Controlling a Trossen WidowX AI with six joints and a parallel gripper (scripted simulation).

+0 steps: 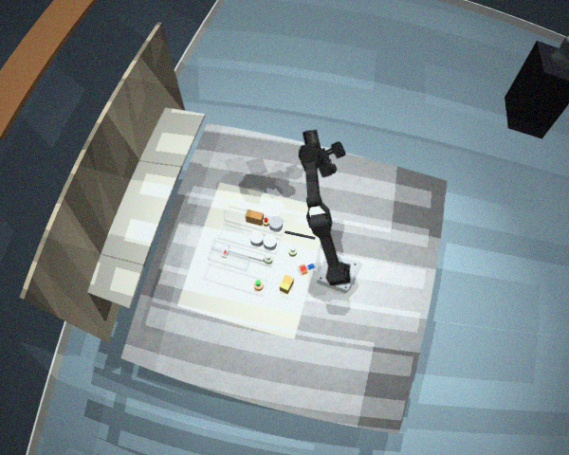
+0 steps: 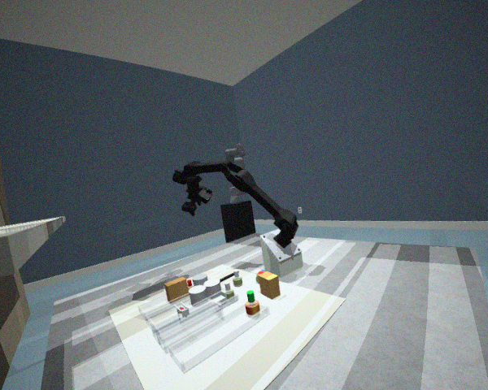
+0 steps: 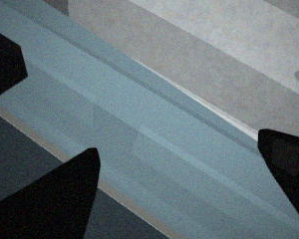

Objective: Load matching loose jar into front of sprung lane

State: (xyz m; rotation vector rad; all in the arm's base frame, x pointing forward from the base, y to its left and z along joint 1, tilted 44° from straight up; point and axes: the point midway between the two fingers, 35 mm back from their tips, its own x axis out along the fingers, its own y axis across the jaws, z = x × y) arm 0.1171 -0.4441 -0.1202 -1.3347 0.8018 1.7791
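The black rod lies 70 mm ahead of my gripper tip, 260 mm to the left of it and 290 mm below it. Also, from my gripper tip: red mark (370 mm ahead, 430 mm to the left, 220 mm below); then clear lane rack (330 mm ahead, 420 mm to the left, 280 mm below).
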